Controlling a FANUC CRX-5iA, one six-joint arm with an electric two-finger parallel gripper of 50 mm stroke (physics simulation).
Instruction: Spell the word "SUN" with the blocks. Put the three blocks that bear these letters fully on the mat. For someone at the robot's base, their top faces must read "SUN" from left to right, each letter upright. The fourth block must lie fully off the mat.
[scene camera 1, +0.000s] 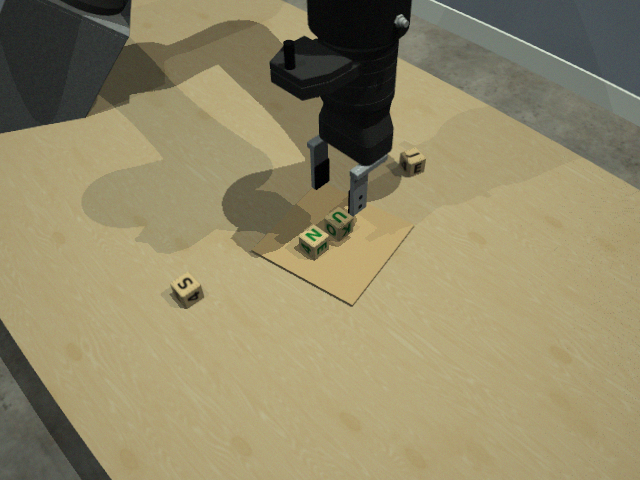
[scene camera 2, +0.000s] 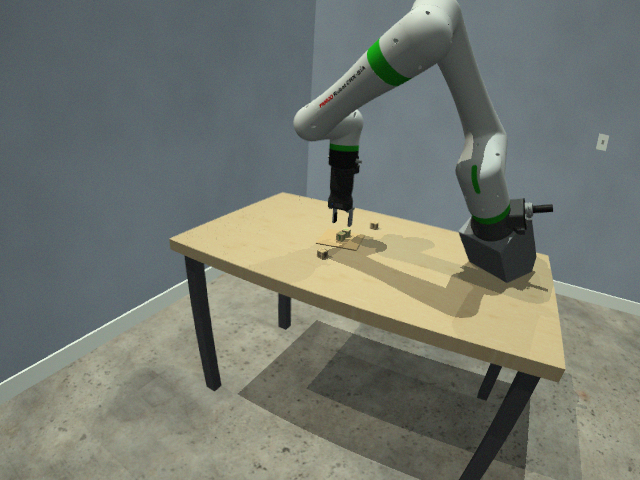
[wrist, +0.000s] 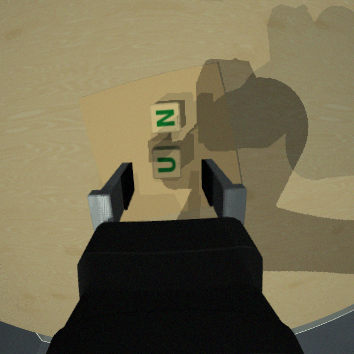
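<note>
The U block and N block sit on the mat, with a small gap between them. From the base, U is left of N; both letters are upright. The S block lies off the mat on the base's right side, its S turned sideways to the base. The block with an I-like bar on top lies off the mat on the left side. My gripper is open and empty, raised above the mat beside U.
The wooden table carries the mat and blocks. The dark robot base stands at the table's far left in scene camera 1. Arm shadows fall across part of the mat and the table towards the base.
</note>
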